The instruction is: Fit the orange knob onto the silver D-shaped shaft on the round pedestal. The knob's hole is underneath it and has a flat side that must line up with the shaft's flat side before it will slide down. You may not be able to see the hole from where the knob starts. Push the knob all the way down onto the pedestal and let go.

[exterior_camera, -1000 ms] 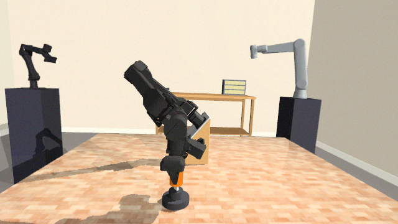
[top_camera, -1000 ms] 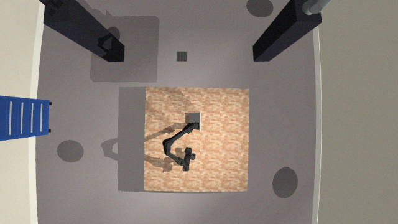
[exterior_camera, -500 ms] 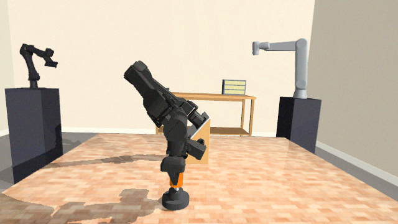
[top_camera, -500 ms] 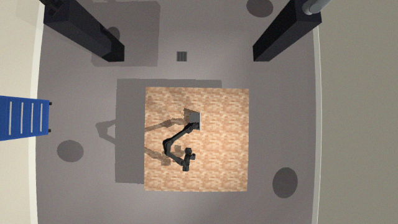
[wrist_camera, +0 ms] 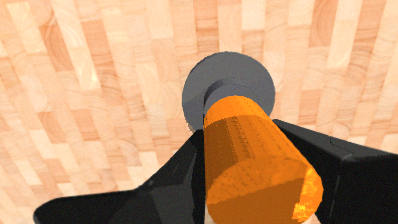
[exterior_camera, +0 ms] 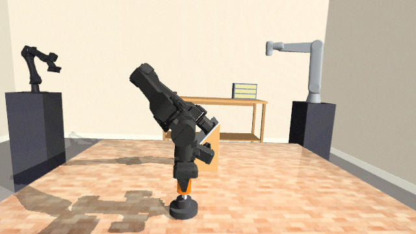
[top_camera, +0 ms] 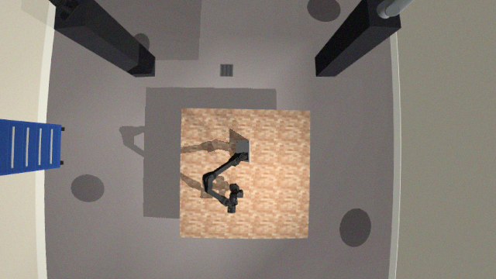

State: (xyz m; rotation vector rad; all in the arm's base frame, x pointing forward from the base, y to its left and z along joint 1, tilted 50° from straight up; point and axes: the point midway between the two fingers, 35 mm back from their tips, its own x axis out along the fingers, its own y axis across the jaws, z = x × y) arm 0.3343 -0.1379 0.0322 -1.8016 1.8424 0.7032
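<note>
The round pedestal is 40 mm below my gripper tip. Also, from my gripper tip: orange knob 30 mm above.
</note>
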